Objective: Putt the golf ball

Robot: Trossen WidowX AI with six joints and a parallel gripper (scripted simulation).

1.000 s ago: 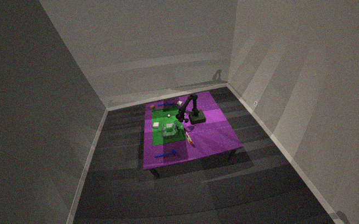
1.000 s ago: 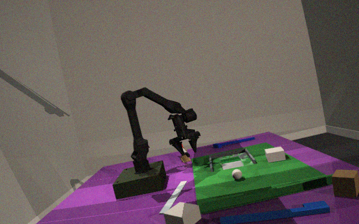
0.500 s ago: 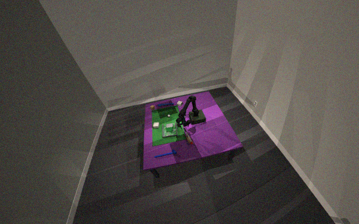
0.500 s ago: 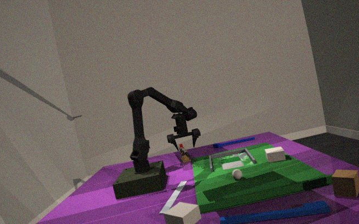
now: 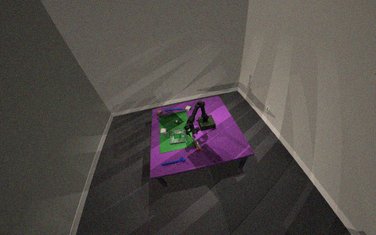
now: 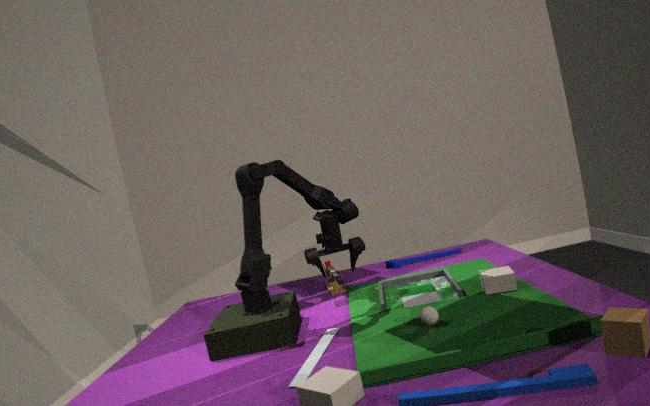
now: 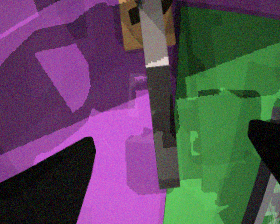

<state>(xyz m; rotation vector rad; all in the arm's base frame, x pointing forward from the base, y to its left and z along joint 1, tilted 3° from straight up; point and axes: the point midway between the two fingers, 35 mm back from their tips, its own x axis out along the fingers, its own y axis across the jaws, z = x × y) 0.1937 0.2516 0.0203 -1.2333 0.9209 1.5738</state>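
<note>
Now: gripper tip 430 mm to the left of the white strip, 80 mm above it and 10 mm past it. From my gripper tip the other things lie so: stand (120 mm to the left, 50 mm below, 40 mm behind); grey frame (230 mm ahead, 70 mm below, 60 mm to the right); putter (110 mm to the left, 40 mm behind, 20 mm below).
</note>
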